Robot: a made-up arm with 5 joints.
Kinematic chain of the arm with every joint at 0, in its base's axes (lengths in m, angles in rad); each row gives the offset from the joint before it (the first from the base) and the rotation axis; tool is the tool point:
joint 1: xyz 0 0 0.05 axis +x
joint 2: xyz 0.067 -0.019 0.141 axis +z
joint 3: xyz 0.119 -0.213 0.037 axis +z
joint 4: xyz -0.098 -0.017 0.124 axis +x
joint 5: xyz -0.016 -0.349 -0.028 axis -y
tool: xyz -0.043 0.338 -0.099
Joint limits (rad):
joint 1: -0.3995..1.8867
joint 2: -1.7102..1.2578
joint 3: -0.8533..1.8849
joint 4: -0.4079..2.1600
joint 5: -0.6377..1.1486
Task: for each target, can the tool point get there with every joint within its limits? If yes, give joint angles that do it. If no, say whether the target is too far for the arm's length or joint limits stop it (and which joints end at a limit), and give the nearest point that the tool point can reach.
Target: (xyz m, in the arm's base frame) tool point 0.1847 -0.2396 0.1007
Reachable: yes | joints 0.9165 0.7787 0.1969 0.9889 0.7233
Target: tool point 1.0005 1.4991 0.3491
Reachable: no: too far | nearest point 0.5137 0.1714 0.2285 | short by 1.419 m
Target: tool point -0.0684 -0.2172 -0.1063
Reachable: yes | joints 1.4826 -0.5982 0.5035 0.8333 0.3405
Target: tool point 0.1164 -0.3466 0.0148
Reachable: yes | joints 1.4660 0.3977 -0.2957 1.9461 0.2418
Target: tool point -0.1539 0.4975 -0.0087
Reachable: no: joint limits stop it (at a limit: joint 1, joint 2, joint 4, joint 5) | nearest point -0.1581 0.1900 0.2207 | short by 0.384 m
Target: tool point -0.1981 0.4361 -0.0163
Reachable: no: joint limits stop it (at a limit: joint 1, joint 2, joint 4, joint 5) | nearest point -0.1756 0.1895 0.2209 | short by 0.343 m
